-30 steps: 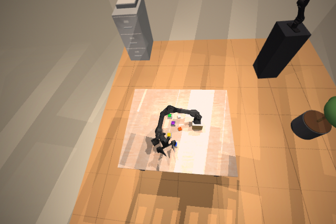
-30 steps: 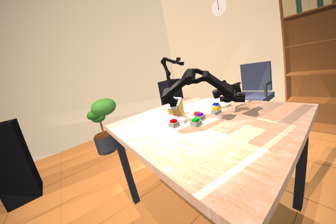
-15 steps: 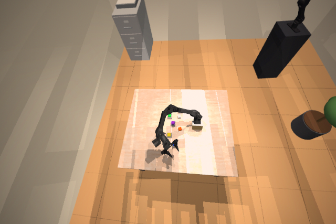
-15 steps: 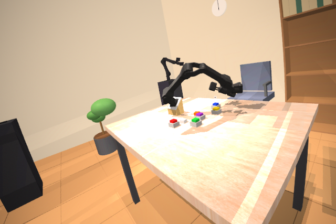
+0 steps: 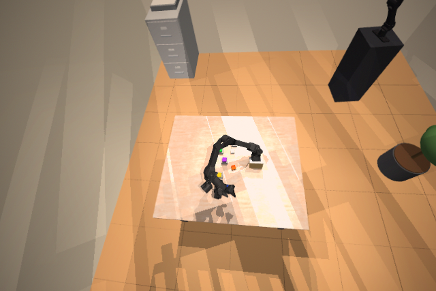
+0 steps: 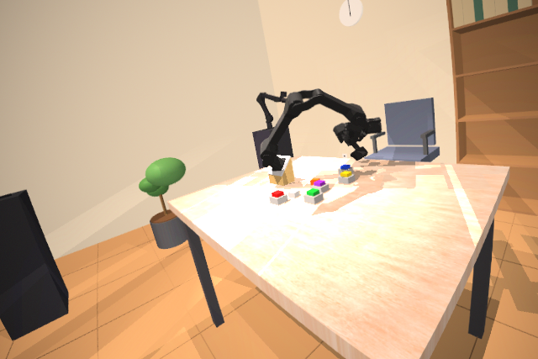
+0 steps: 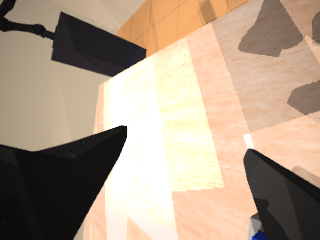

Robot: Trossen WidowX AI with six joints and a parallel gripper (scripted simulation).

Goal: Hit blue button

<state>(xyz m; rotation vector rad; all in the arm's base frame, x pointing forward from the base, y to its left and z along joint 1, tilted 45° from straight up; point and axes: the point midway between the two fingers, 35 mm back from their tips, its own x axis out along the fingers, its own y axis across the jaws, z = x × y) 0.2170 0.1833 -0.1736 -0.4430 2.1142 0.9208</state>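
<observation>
The blue button is 30 mm ahead of my gripper tip, 80 mm to the right of it and 60 mm below it. From my gripper tip the other things lie so: orange block: 20 mm behind, 240 mm to the right, 80 mm below; purple button: 50 mm ahead, 300 mm to the right, 60 mm below; yellow button: 90 mm ahead, 180 mm to the right, 60 mm below.
</observation>
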